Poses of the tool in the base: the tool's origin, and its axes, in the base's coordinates. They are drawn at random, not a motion.
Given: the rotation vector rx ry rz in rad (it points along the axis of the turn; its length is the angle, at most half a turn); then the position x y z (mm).
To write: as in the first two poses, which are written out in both.
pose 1, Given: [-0.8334 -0.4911 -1.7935 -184 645 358]
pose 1, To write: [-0.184 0.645 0.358 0.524 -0.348 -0.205 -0.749]
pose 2, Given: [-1.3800 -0.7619 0.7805 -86 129 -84]
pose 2, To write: [-0.086 0.129 -0.084 0.638 -0.604 -0.334 0.342]
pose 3, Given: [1.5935 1.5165 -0.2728 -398 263 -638]
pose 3, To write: [-0.398 0.263 -0.638 0.446 0.643 0.612 -0.110]
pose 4, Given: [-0.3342 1.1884 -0.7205 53 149 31]
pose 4, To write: [0.053 0.149 0.031 0.755 -0.153 0.545 -0.330]
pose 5, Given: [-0.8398 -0.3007 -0.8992 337 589 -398]
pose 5, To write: [0.337 0.589 -0.398 0.806 -0.392 -0.140 -0.420]
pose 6, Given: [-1.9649 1.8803 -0.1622 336 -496 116]
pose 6, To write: [0.336 -0.496 0.116 0.207 -0.706 0.675 -0.058]
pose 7, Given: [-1.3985 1.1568 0.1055 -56 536 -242]
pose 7, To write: [-0.056 0.536 -0.242 0.615 -0.607 0.502 0.046]
